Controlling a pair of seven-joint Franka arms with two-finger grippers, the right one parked.
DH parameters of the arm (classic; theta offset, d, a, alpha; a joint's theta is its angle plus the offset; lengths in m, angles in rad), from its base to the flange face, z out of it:
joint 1: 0 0.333 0 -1.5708
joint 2: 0 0 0 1.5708
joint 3: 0 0.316 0.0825 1.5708
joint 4: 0 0 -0.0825 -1.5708
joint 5: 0 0.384 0 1.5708
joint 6: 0 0 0.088 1.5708
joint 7: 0 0.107 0 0
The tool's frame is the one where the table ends.
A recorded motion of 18 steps. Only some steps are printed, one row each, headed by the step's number.
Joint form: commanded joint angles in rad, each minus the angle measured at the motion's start. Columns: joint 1, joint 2, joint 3, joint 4, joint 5, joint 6, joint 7.
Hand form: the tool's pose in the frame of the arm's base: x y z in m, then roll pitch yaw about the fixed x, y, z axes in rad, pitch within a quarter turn. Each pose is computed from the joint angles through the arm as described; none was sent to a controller.
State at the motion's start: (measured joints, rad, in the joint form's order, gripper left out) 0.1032 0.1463 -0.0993 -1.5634 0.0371 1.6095 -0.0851
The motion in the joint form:
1: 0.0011 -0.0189 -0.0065 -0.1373 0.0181 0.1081 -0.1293
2: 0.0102 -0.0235 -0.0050 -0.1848 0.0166 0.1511 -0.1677
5: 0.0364 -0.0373 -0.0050 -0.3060 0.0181 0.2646 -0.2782
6: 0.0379 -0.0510 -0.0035 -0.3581 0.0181 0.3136 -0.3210
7: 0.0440 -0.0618 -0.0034 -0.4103 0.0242 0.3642 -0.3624
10: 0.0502 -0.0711 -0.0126 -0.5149 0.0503 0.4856 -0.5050
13: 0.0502 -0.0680 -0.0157 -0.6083 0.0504 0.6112 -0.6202
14: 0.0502 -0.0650 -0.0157 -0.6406 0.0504 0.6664 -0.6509
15: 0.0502 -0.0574 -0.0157 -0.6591 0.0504 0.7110 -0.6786
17: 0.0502 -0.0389 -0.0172 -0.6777 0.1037 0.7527 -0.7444
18: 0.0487 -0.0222 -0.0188 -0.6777 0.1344 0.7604 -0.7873
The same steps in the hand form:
1: 0.5899 0.0070 0.5024 -3.0789 0.0988 0.2050
2: 0.5873 0.0125 0.4862 -3.0765 0.0967 0.2521
5: 0.5774 0.0262 0.4465 -3.0676 0.0831 0.3825
6: 0.5712 0.0270 0.4341 -3.0677 0.0700 0.4255
7: 0.5647 0.0300 0.4202 -3.0638 0.0564 0.4678
10: 0.5530 0.0278 0.3879 -3.0549 0.0132 0.5863
13: 0.5419 0.0240 0.3554 -3.0770 -0.0154 0.6895
14: 0.5386 0.0231 0.3445 -3.0926 -0.0305 0.7170
15: 0.5379 0.0225 0.3364 -3.1081 -0.0437 0.7425
17: 0.5365 0.0218 0.3224 -3.0901 -0.0720 0.7658
18: 0.5372 0.0203 0.3142 -3.0736 -0.0807 0.7817

